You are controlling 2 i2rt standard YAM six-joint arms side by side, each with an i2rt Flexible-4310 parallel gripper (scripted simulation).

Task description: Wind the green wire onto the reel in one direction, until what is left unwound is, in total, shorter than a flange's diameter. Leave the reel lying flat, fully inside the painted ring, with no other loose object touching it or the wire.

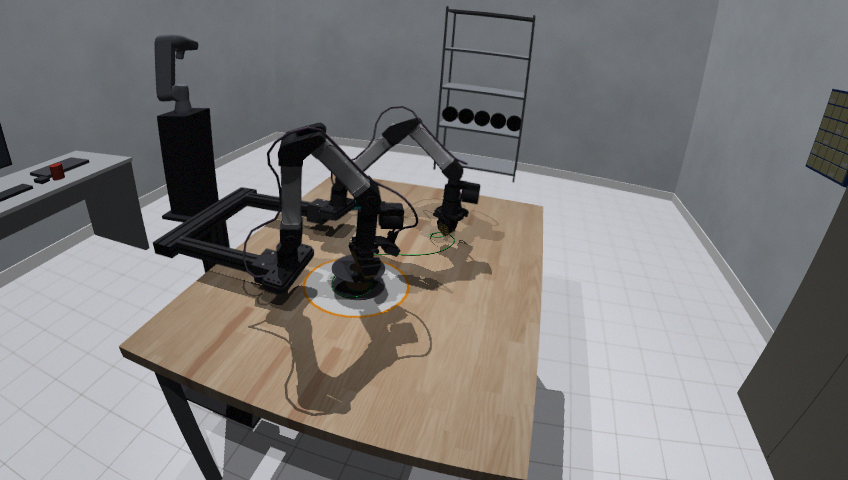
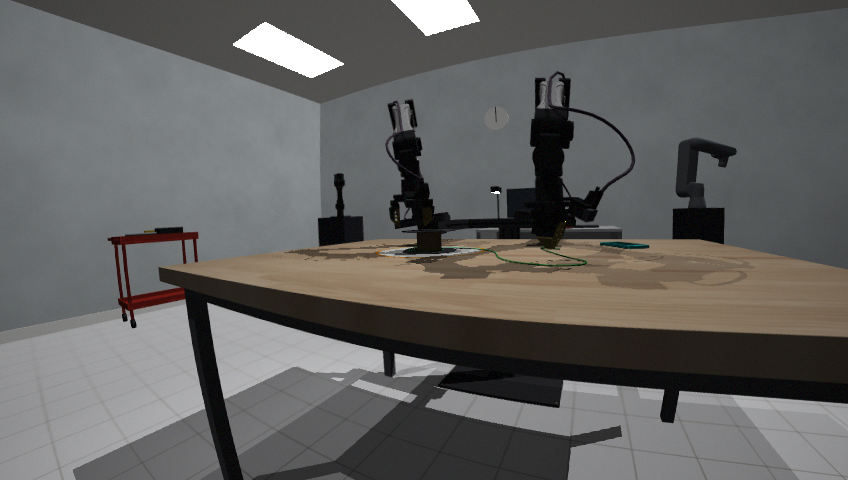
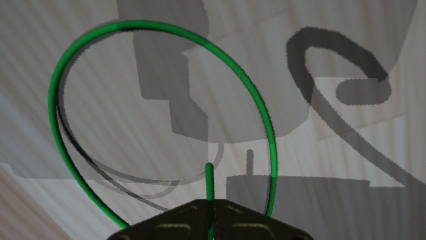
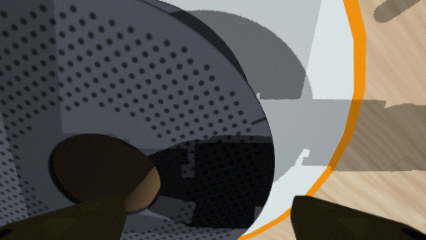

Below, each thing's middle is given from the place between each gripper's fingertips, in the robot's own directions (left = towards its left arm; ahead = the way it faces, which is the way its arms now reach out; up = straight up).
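From my right hand (image 1: 363, 272), I find the dark reel (image 1: 345, 267) 40 mm to the left, 30 mm behind and 50 mm below. As for my left hand (image 2: 550, 249), it is 23 cm past the reel and 36 cm to the left of it, and it is 1 cm above it.
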